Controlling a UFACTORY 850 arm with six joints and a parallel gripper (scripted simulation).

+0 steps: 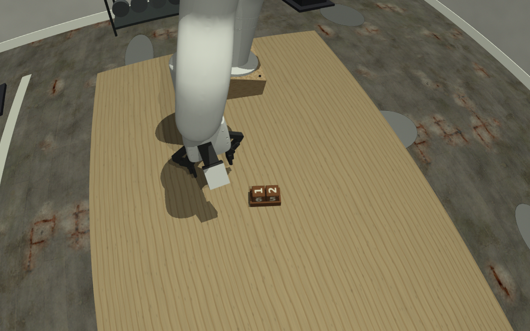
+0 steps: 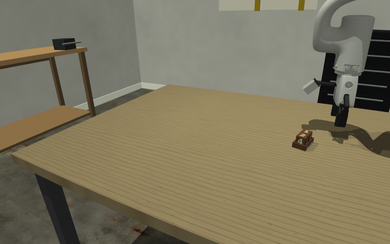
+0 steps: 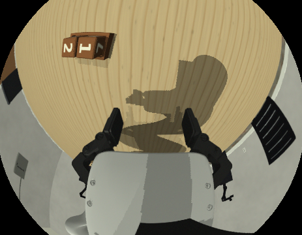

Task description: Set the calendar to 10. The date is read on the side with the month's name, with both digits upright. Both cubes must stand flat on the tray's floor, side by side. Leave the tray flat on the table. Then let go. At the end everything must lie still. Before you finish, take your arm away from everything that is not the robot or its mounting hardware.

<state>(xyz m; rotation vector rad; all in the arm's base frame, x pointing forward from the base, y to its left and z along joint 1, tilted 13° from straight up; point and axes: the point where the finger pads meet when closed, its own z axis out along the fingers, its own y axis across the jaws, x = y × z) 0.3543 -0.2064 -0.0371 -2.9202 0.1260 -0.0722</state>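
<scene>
Right now the small brown tray is 110 mm ahead of my hand, 90 mm to the left of it and 60 mm below it.
</scene>
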